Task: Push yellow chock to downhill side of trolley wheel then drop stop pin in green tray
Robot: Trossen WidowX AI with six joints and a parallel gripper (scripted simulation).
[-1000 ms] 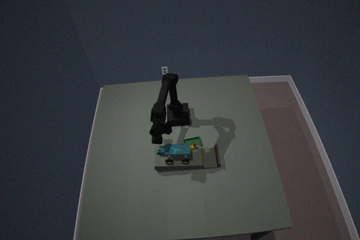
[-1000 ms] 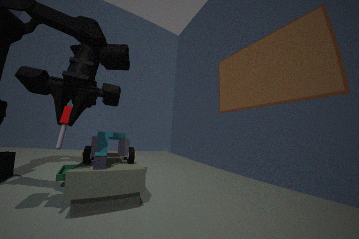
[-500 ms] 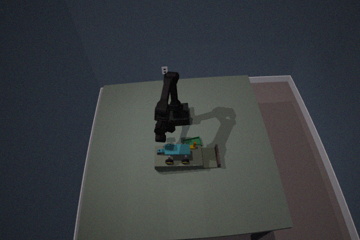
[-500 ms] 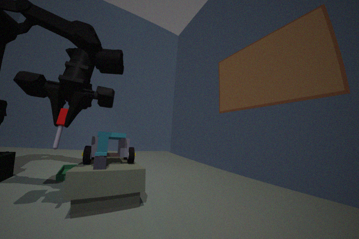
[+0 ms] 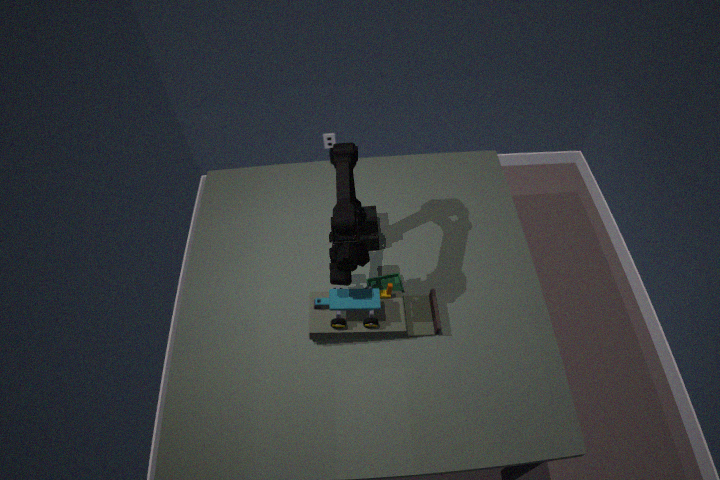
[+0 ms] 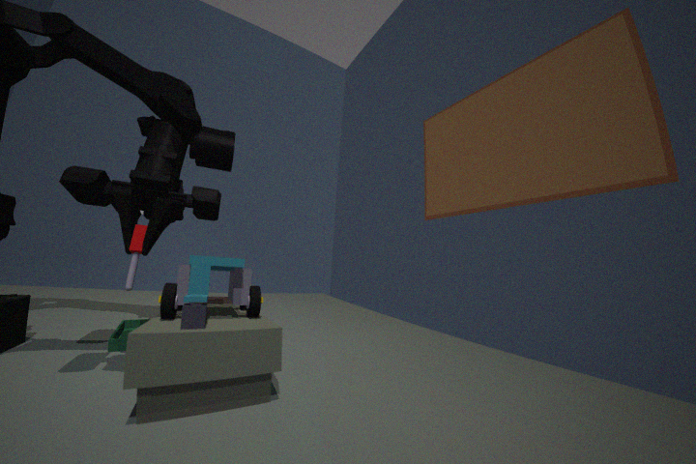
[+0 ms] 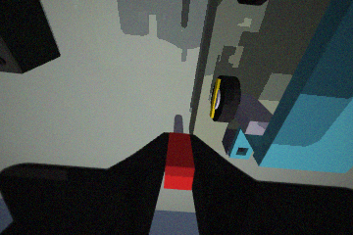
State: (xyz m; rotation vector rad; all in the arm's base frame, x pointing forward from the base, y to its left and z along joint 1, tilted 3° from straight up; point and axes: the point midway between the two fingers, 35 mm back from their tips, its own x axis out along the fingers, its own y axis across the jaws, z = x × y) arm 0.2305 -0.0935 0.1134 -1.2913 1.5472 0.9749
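Now: the yellow chock 14 cm to the left of my gripper tip, 8 cm below it and 7 cm ahead of it. Also, from my gripper tip: blue trolley 11 cm ahead, 5 cm below, 4 cm to the left; grey ramp 11 cm below, 11 cm ahead, 4 cm to the left; red-headed stop pin right at my gripper tip.
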